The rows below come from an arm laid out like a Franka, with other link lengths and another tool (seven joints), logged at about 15 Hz.
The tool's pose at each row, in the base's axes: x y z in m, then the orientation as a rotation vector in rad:
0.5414, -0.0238, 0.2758, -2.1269, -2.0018, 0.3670
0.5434, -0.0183, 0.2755, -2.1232, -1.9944, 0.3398
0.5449, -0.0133, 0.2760, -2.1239, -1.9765, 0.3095
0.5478, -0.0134, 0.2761, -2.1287, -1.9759, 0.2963
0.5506, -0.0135, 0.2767, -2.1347, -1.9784, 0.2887
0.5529, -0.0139, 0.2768, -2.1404, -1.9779, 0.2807
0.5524, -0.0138, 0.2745, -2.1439, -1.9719, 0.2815
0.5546, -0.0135, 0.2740, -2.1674, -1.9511, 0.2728
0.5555, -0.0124, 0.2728, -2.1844, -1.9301, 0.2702
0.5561, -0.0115, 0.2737, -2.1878, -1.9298, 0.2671
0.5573, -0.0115, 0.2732, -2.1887, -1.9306, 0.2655
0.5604, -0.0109, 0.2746, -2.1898, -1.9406, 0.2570
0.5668, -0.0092, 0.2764, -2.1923, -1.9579, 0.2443
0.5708, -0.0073, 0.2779, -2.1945, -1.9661, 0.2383
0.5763, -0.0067, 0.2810, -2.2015, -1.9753, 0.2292
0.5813, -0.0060, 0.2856, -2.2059, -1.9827, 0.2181
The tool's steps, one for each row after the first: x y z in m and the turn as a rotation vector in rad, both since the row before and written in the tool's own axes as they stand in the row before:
0.0056, 0.0016, -0.0005, -0.0042, 0.0204, -0.0012
0.0051, 0.0010, -0.0010, -0.0025, 0.0257, 0.0053
0.0001, 0.0027, -0.0010, -0.0075, 0.0058, 0.0017
0.0001, 0.0025, -0.0014, -0.0077, 0.0006, 0.0014
-0.0002, 0.0022, -0.0008, -0.0061, 0.0024, 0.0025
0.0000, 0.0002, 0.0023, 0.0015, 0.0011, 0.0045
0.0005, 0.0022, -0.0001, -0.0060, 0.0058, 0.0206
0.0012, 0.0011, 0.0009, 0.0000, 0.0048, 0.0178
0.0010, 0.0002, -0.0010, -0.0030, 0.0005, 0.0016
0.0001, 0.0013, 0.0002, -0.0016, 0.0002, 0.0000
0.0010, 0.0025, -0.0022, -0.0091, -0.0004, -0.0046
0.0025, 0.0055, -0.0034, -0.0153, -0.0022, -0.0074
0.0023, 0.0033, -0.0024, -0.0079, -0.0015, -0.0030
0.0012, 0.0045, -0.0043, -0.0124, -0.0023, -0.0012
0.0012, 0.0037, -0.0056, -0.0107, 0.0007, -0.0018

